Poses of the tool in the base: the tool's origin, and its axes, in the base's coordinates. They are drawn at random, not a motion.
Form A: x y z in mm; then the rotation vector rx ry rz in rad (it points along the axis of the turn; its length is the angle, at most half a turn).
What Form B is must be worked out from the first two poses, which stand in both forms.
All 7 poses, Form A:
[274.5 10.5 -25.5 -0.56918 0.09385 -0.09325]
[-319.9 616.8 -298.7 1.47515 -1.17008 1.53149]
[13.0 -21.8 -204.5 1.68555 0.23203 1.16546]
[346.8 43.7 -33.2 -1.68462 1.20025 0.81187]
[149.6 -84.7 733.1 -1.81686 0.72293 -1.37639]
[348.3 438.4 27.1 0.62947 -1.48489 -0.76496]
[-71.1 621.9 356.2 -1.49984 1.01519 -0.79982]
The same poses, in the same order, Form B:
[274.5 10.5 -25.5 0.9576 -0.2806 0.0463 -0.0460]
[-319.9 616.8 -298.7 0.3497 0.5694 -0.4517 0.5912]
[13.0 -21.8 -204.5 0.5138 0.7012 0.0965 0.4848]
[346.8 43.7 -33.2 0.4437 -0.6794 0.4841 0.3274]
[149.6 -84.7 733.1 0.3664 -0.7069 0.2813 -0.5356]
[348.3 438.4 27.1 0.6275 0.2746 -0.6477 -0.3337]
[-71.1 621.9 356.2 0.5487 -0.6333 0.4287 -0.3377]

